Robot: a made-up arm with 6 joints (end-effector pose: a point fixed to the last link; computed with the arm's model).
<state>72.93 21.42 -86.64 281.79 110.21 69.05</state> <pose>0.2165 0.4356 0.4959 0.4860 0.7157 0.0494 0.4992</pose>
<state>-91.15 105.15 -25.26 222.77 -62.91 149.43</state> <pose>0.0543 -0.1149 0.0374 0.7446 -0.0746 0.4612 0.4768</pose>
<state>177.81 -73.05 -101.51 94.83 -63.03 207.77</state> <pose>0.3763 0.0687 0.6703 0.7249 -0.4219 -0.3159 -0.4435</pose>
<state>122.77 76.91 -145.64 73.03 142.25 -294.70</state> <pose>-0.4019 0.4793 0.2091 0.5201 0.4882 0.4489 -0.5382</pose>
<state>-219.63 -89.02 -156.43 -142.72 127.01 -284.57</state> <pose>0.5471 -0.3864 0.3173 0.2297 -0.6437 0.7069 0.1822</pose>
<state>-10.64 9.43 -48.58 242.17 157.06 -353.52</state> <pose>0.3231 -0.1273 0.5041 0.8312 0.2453 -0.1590 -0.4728</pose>
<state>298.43 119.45 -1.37 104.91 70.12 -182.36</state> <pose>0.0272 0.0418 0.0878 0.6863 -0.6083 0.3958 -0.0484</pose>
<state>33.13 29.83 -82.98 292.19 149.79 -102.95</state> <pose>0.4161 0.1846 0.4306 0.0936 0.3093 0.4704 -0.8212</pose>
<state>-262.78 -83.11 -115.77 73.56 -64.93 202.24</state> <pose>0.1447 -0.5113 0.5616 0.1754 -0.5114 0.2819 -0.7926</pose>
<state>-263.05 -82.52 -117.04 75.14 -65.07 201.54</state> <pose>0.1428 -0.5109 0.5641 0.1835 -0.5129 0.2779 -0.7912</pose>
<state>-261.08 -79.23 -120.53 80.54 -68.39 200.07</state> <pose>0.1582 -0.4899 0.5828 0.2293 -0.5427 0.2410 -0.7713</pose>
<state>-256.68 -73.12 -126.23 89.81 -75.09 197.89</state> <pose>0.1853 -0.4437 0.6172 0.3076 -0.5951 0.1581 -0.7254</pose>
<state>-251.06 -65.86 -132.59 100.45 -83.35 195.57</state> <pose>0.2070 -0.3833 0.6554 0.3862 -0.6441 0.0406 -0.6590</pose>
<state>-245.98 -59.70 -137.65 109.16 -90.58 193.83</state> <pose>0.2159 -0.3302 0.6847 0.4377 -0.6713 -0.0722 -0.5938</pose>
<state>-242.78 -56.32 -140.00 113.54 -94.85 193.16</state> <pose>0.2184 -0.2996 0.6995 0.4579 -0.6821 -0.1392 -0.5529</pose>
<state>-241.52 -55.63 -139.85 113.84 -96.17 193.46</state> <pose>0.2208 -0.2900 0.7027 0.4584 -0.6884 -0.1556 -0.5401</pose>
